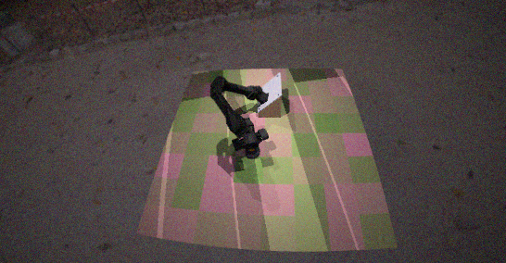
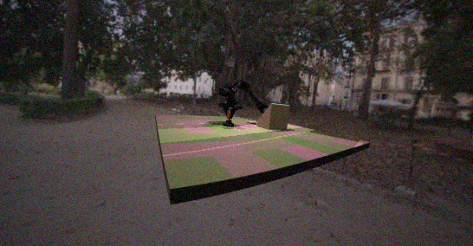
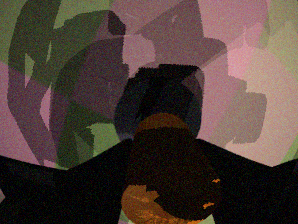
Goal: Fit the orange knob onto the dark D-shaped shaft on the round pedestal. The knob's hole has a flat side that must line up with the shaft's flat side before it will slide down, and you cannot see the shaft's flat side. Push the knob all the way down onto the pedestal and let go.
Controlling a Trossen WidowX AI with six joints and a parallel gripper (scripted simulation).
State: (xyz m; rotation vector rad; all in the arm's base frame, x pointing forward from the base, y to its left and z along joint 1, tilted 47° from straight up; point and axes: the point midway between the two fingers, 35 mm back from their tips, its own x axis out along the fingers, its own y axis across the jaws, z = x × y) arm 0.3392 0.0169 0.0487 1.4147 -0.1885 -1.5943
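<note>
My gripper tip is 4 cm above the round dark pedestal. Round my gripper tip: orange knob 2 cm above.
</note>
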